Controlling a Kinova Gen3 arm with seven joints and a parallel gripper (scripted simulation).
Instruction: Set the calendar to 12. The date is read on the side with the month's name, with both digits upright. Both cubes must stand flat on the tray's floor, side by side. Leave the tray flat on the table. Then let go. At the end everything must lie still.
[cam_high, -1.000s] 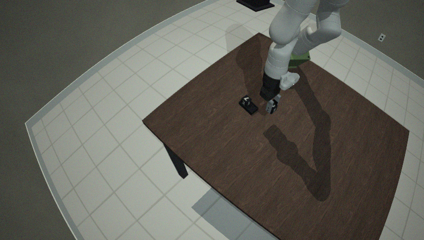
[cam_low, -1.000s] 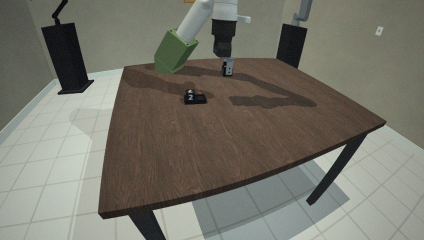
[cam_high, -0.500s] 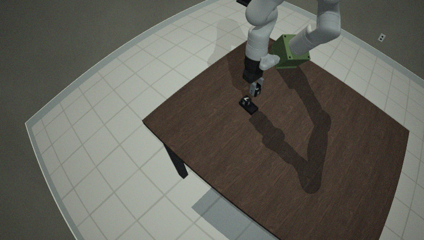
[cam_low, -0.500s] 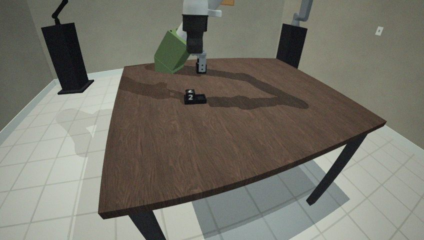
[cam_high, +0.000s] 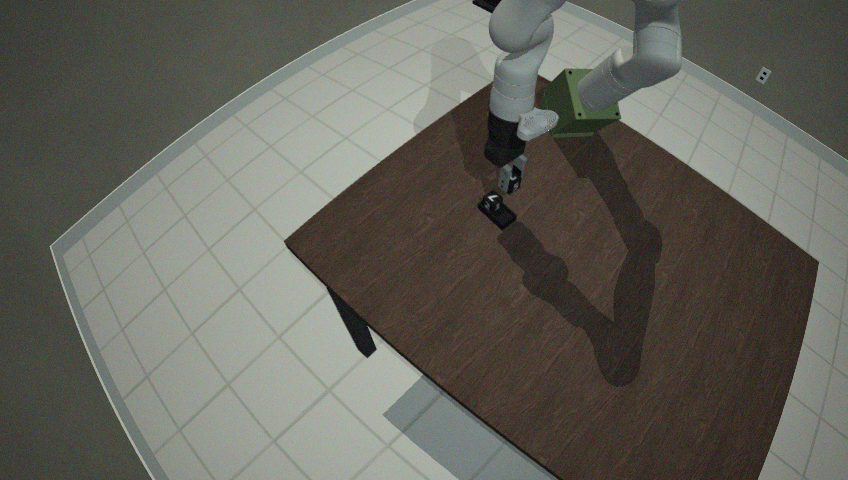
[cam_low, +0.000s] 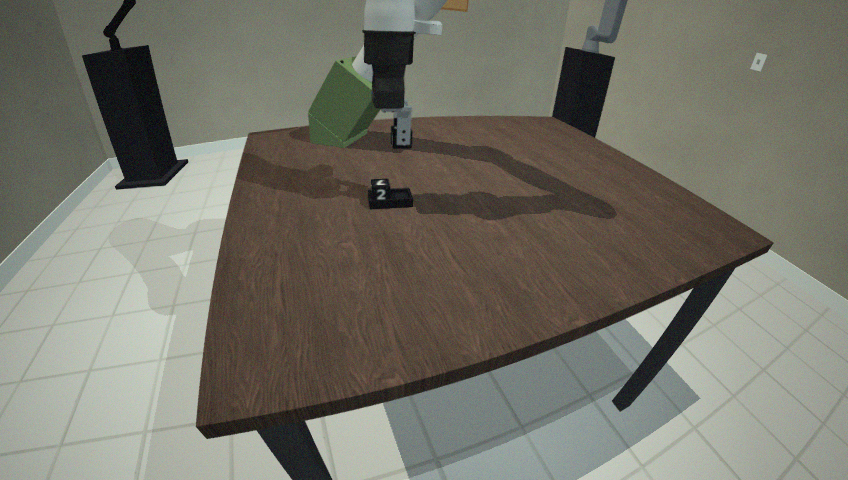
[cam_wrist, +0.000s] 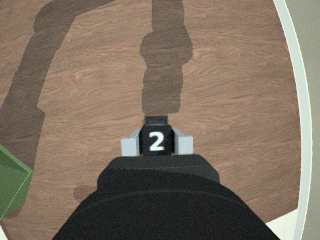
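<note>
Right now my hand is 130 mm above the black tray and 20 mm to the left of it.
</note>
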